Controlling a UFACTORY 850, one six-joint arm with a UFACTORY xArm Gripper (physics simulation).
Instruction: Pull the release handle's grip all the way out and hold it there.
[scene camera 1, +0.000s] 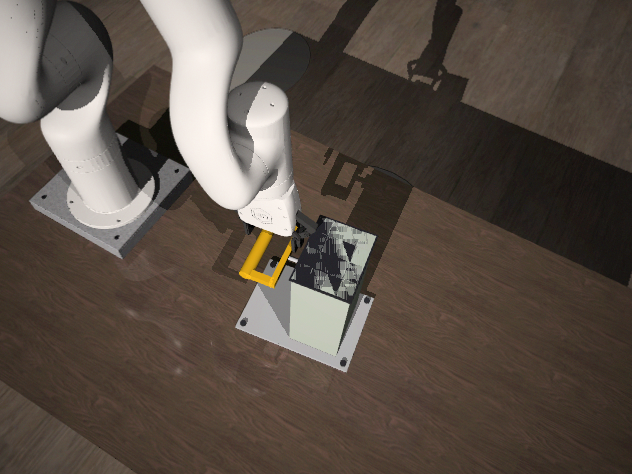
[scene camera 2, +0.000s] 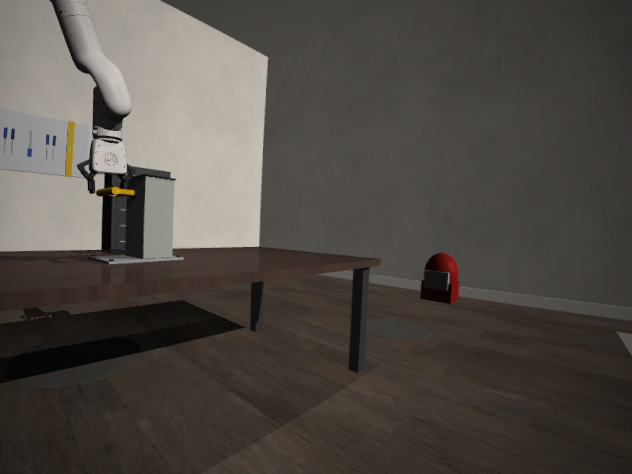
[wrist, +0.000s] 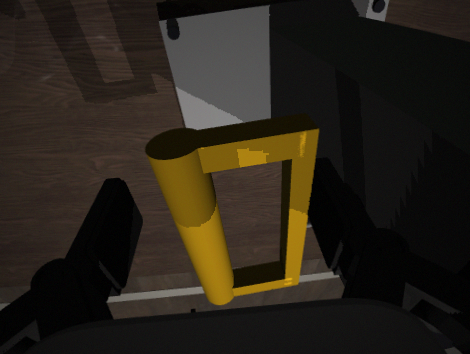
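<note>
The release handle is a yellow frame with a thick round grip (scene camera 1: 256, 253) (scene camera 2: 113, 191) (wrist: 192, 200). A short stretch of metal rod (scene camera 1: 292, 260) shows between the frame and the pale green, dark-sided housing (scene camera 1: 317, 316) (scene camera 2: 159, 219) (wrist: 415, 120). My gripper (scene camera 1: 273, 235) (scene camera 2: 109, 184) (wrist: 220, 190) is wide open and empty, with its fingers on either side of the whole handle frame. One finger is on the outer side of the grip, apart from it. The other is by the frame's inner bar on the housing side, partly hidden by that bar in the wrist view.
The housing stands on a grey base plate (scene camera 1: 262, 326) (scene camera 2: 109, 260) (wrist: 225, 65) with dark bolts, on the wooden table (scene camera 1: 459, 357) (scene camera 2: 306, 260). The housing is close beside the inner finger. The arm's mounting plate (scene camera 1: 114, 242) is at the left. A dark cabinet (scene camera 2: 107, 224) shows behind the housing.
</note>
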